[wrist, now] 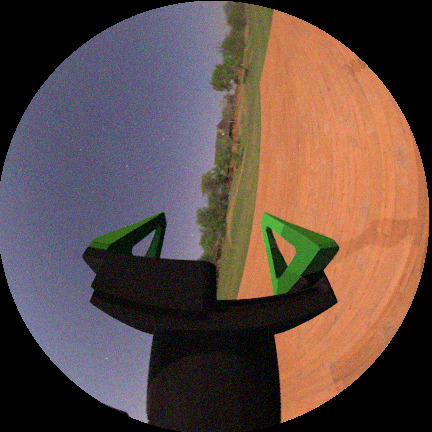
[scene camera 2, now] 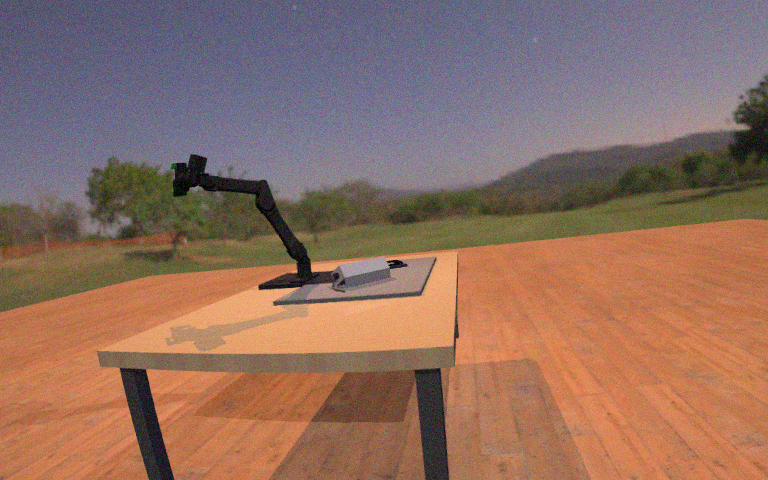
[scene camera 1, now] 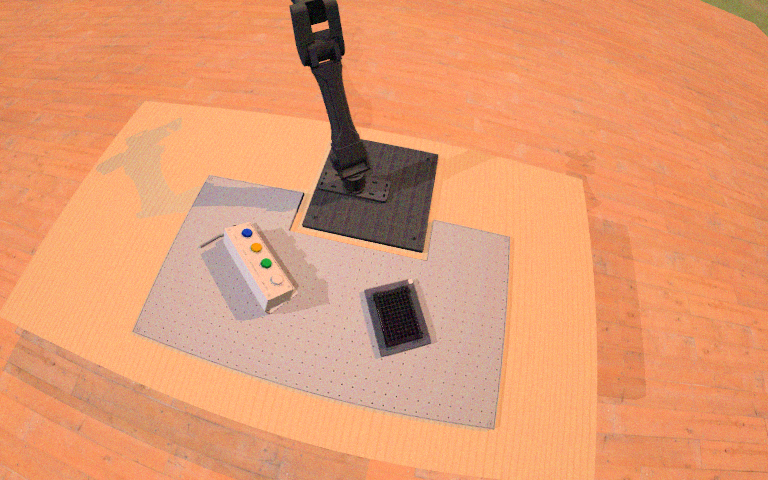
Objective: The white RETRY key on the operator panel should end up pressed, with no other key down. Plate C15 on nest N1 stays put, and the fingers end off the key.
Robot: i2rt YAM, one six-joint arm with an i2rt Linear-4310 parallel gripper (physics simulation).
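Frame: origin at the arm's base, x ahead, y up, z right, level; metres.
Seen in the pictures: gripper, fingertip midpoint: (wrist: 213, 217) (scene camera 2: 171, 179); arm's base, link origin: (scene camera 2: 305, 279) (scene camera 1: 354, 186).
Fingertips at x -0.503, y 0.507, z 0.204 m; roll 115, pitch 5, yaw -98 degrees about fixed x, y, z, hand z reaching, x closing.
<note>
Pixels of each thing's top centre, then the offset from my fingertips to it. "spot": a spot on its surface instead. Level surfaces: height alone.
- operator panel, top centre: (scene camera 1: 250, 258) (scene camera 2: 359, 260) dx +0.801, dy -0.427, dz -0.037 m
- white key, top centre: (scene camera 1: 275, 278) dx +0.830, dy -0.436, dz -0.110 m
- row with a green key, top centre: (scene camera 1: 264, 262) dx +0.799, dy -0.436, dz -0.070 m
- orange key, top centre: (scene camera 1: 254, 246) dx +0.768, dy -0.436, dz -0.031 m
- blue key, top centre: (scene camera 1: 245, 231) dx +0.737, dy -0.436, dz +0.008 m
- dark plate, top centre: (scene camera 1: 398, 315) dx +0.835, dy -0.485, dz -0.395 m
- perforated grey board, surface height: dy -0.511 m
- wooden table, surface height: dy -0.524 m
- short dark cable, surface spot: (scene camera 1: 211, 241) spot: dx +0.763, dy -0.508, dz +0.136 m
The operator panel (scene camera 1: 252, 268) (scene camera 2: 362, 271) is a pale box on the left part of the grey board in scene camera 1. The white key (scene camera 1: 276, 280) is at its near end, in a row with a green key (scene camera 1: 266, 263), an orange key (scene camera 1: 256, 247) and a blue key (scene camera 1: 246, 232). Whether any key is down is too small to tell. The dark plate (scene camera 1: 398, 316) sits on its grey nest (scene camera 1: 390, 352) right of the panel. My gripper (wrist: 213, 217) is open and empty, its green fingers wide apart. It is high up, away from the panel and plate, pointing at the horizon.
The arm stands on a black base plate (scene camera 1: 402, 226) (scene camera 2: 271, 283) behind the perforated grey board (scene camera 1: 339, 362) (scene camera 2: 407, 285). The wooden table (scene camera 1: 543, 339) (scene camera 2: 271, 339) extends around the board. A short dark cable (scene camera 1: 211, 241) leaves the panel's far end. The dark plate partly shows behind the panel in scene camera 2.
</note>
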